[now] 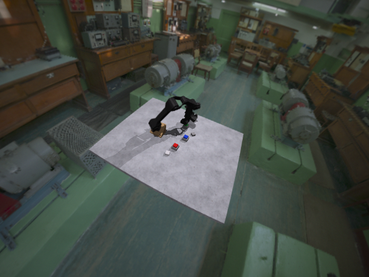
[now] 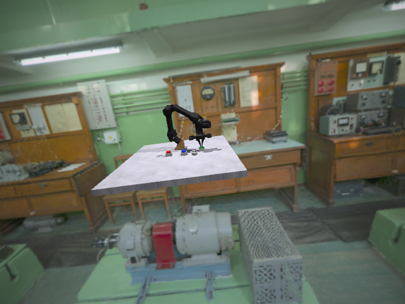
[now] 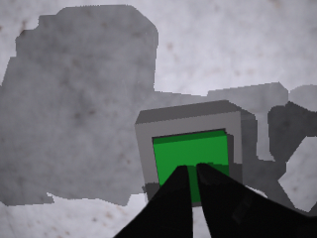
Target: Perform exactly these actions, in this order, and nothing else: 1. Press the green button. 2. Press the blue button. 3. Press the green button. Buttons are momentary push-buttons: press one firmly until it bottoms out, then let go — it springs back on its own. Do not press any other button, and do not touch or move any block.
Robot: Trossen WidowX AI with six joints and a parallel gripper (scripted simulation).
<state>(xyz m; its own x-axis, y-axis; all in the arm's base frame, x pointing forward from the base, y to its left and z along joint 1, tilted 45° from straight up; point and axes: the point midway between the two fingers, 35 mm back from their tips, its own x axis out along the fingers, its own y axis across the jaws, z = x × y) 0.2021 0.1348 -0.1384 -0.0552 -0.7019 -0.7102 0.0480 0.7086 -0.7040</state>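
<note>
My gripper tip is now 10 mm above the green button. The rest, counted from my gripper tip: blue button: 60 mm ahead, 150 mm to the right; small grey block: 100 mm ahead, 70 mm to the right, 20 mm below; red button: 20 mm ahead, 280 mm to the right.
</note>
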